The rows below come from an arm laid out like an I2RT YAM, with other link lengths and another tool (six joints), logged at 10 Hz.
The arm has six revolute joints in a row. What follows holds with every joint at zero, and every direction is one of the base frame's. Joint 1 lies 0.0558 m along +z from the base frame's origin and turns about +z. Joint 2 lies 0.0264 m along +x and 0.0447 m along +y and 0.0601 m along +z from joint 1 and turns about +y. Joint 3 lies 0.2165 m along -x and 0.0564 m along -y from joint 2 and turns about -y. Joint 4 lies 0.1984 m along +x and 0.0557 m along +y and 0.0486 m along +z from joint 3 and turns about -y. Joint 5 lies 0.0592 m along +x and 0.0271 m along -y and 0.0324 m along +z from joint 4 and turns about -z. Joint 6 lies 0.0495 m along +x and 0.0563 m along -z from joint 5 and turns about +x. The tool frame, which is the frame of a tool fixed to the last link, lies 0.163 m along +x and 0.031 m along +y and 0.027 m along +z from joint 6; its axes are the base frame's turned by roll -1.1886, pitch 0.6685 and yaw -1.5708 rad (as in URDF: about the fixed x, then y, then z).
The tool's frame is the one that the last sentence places.
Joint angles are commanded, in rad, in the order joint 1, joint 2, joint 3, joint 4, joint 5, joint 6. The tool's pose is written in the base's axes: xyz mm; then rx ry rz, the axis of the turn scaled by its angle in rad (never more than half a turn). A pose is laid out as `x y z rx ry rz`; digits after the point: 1 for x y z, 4 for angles.
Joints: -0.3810, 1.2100, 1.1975, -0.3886, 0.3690, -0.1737
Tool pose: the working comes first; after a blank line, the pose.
Where each joint sits with the arm in this pose, in the base's axes (m; each line is computed from the numbers above, not from the rounded line before):
joint 1: 0.0000 0.0000 0.0558
joint 2: 0.0411 0.0317 0.1159
joint 3: -0.0508 0.0077 0.3185
joint 4: 0.1546 -0.0145 0.3646
joint 5: 0.2069 -0.0647 0.3713
joint 6: 0.2193 -0.0889 0.3014
the tool: 0.3581 -0.1725 0.2567

358.1 -172.5 256.7 -0.3213 1.8291 -1.6189
